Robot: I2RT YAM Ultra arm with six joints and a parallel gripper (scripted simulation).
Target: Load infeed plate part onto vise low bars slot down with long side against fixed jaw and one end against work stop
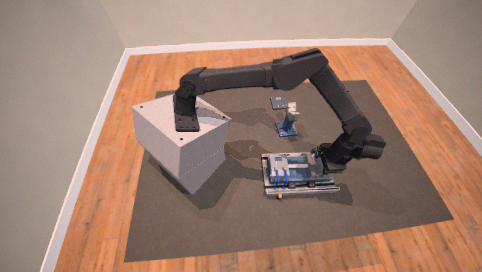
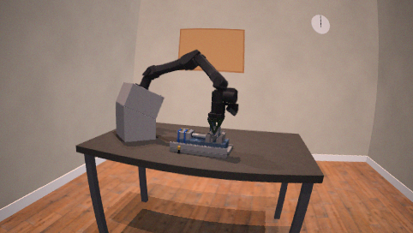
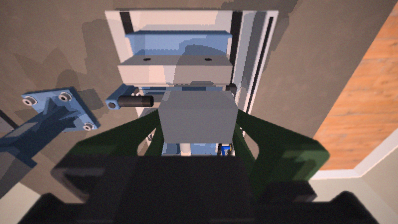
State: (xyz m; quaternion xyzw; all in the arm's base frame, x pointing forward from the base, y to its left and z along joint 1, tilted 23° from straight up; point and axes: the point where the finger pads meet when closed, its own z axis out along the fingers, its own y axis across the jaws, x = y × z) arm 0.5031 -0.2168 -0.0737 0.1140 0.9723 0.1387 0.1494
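Right now the part is 1 cm below my hand. Also, from my hand: moving jaw (3 cm behind, 3 cm to the left, 4 cm below); fixed jaw (3 cm ahead, 1 cm to the left, 4 cm below); work stop (1 cm ahead, 7 cm to the left, 3 cm below).
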